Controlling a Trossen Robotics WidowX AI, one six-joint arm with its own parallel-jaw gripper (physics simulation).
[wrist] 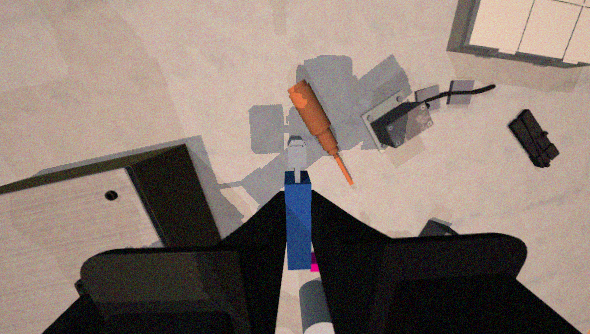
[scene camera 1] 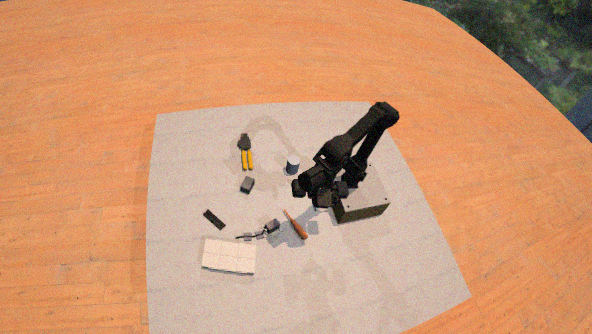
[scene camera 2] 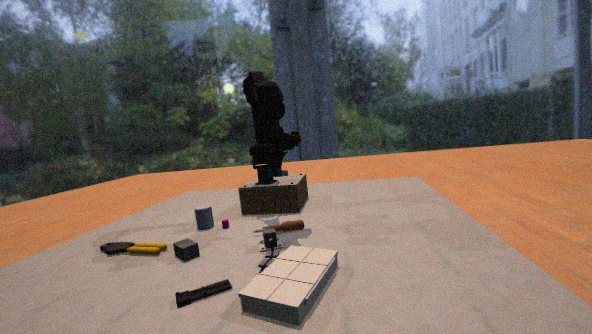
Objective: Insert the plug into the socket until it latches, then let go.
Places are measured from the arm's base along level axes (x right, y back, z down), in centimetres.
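Where they show: gripper, fingertip midpoint: (wrist: 296, 197) (scene camera 1: 314, 203) (scene camera 2: 277, 176); arm's base, origin of the base link: (scene camera 1: 349, 181) (scene camera 2: 266, 182).
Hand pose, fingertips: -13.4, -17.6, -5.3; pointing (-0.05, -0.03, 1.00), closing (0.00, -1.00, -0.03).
Note:
Things, the pixels of their top centre, and the offset from my fingertips, as dx, dy, dz. "spot": a spot on its surface instead.
- plug, middle of its top: (wrist: 299, 213) (scene camera 2: 277, 169) -0.2, +0.0, -2.1
- socket, middle of its top: (wrist: 413, 123) (scene camera 2: 268, 229) (scene camera 1: 271, 224) -2.8, -14.2, +11.3
- orange screwdriver, middle of its top: (wrist: 328, 140) (scene camera 2: 277, 223) (scene camera 1: 295, 222) -0.8, -5.0, +13.1
- tiled white box, middle of its top: (scene camera 2: 293, 269) (scene camera 1: 228, 255) -15.7, -30.1, +12.3
- black bar, middle of its top: (scene camera 2: 203, 287) (wrist: 541, 140) (scene camera 1: 214, 218) +0.2, -36.6, +14.2
- dark cube, middle of its top: (wrist: 445, 251) (scene camera 2: 185, 243) (scene camera 1: 247, 182) +16.7, -23.6, +12.3
- grey cylinder, middle of its top: (scene camera 2: 202, 207) (scene camera 1: 294, 159) +26.9, -4.0, +8.8
- magenta piece, middle of its top: (wrist: 315, 267) (scene camera 2: 224, 220) +18.8, -3.7, +13.3
- yellow-handled pliers, surface spot: (scene camera 1: 247, 152) spot: +34.5, -24.1, +13.9
The plug (wrist: 298, 220) is a blue block with a clear, light tip; in the wrist view it is between my black fingertips. My gripper (wrist: 296, 197) is shut on it and holds it above the mat, near the arm's base. In scene camera 1 the fingers are hidden by the arm. The socket (scene camera 1: 271, 226) (scene camera 2: 270, 239) (wrist: 402, 122) is a small dark housing with a light flange plate and a black cable. It stands on the mat, apart from the plug, up and to the right of it in the wrist view. Its opening cannot be made out.
An orange screwdriver (scene camera 1: 296, 225) (scene camera 2: 290, 226) (wrist: 315, 115) lies between plug and socket. A tiled white box (scene camera 1: 229, 256) (scene camera 2: 290, 280), black bar (scene camera 1: 214, 219) (scene camera 2: 203, 293), dark cube (scene camera 1: 247, 185) (scene camera 2: 186, 249), grey cylinder (scene camera 1: 293, 165) (scene camera 2: 204, 218), magenta piece (scene camera 2: 225, 224) and yellow-handled pliers (scene camera 1: 246, 152) stand or lie around.

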